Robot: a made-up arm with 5 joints.
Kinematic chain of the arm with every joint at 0, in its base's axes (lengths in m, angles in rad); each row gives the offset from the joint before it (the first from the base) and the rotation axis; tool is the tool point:
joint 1: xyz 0 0 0.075 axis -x
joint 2: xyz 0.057 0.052 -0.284 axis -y
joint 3: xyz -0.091 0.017 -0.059 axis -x
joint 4: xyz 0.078 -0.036 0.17 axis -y
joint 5: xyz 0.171 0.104 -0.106 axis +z
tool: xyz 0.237 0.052 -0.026
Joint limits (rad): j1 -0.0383..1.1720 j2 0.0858..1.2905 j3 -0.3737..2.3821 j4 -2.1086..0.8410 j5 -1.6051..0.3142
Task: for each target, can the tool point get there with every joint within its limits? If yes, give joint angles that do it. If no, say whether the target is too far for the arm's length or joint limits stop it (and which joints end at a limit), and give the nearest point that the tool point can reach.
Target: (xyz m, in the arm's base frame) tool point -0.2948 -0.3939 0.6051
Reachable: no: joint limits stop it (at a limit: joint 1, joint 2, joint 3) | nearest point -0.1076 -0.3704 0.1361 | short by 0.506 m
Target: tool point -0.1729 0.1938 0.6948
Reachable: no: joint limits stop it (at a limit: joint 1, joint 4) | nearest point -0.0650 0.1462 0.2721 | short by 0.439 m
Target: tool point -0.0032 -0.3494 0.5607
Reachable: no: joint limits stop it (at a limit: joint 1, joint 2, joint 3) | nearest point 0.0948 -0.2972 0.1912 | short by 0.386 m
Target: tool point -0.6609 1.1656 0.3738
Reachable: no: too far | nearest point -0.0453 0.3862 0.1740 | short by 1.013 m
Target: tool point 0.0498 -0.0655 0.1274
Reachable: yes | joints 0.1764 1.1456 0.0404 0.5220 -1.3380
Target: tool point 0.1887 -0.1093 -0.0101
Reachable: yes | joints 1.0393 0.2491 2.0349 -0.6272 -1.1565
